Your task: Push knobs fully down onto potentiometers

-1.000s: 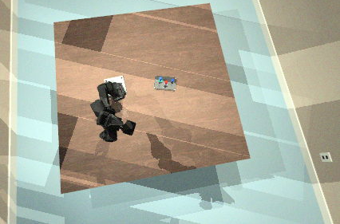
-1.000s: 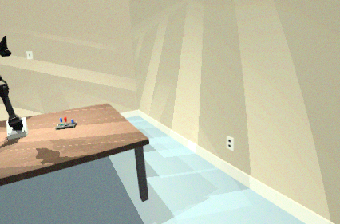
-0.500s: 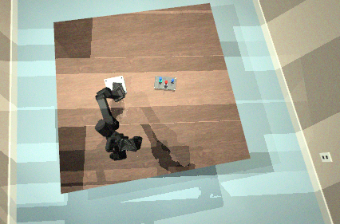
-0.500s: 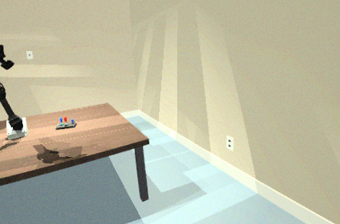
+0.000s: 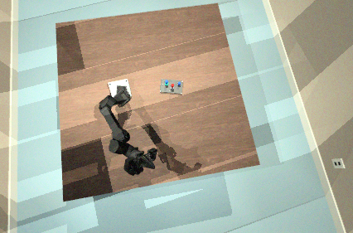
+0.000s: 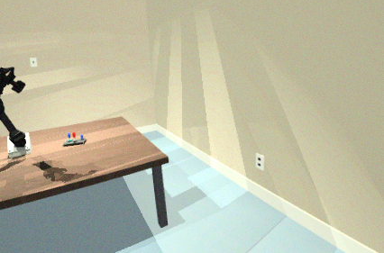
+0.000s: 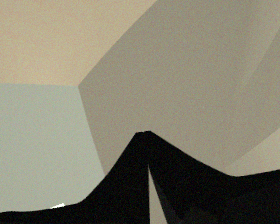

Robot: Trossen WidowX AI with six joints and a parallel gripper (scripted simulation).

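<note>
Right now the blue knob is 80 mm ahead of my gripper tip, 590 mm to the left of it and 520 mm below it. From my gripper tip the other things lie so: red knob: 120 mm ahead, 560 mm to the left, 510 mm below.
</note>
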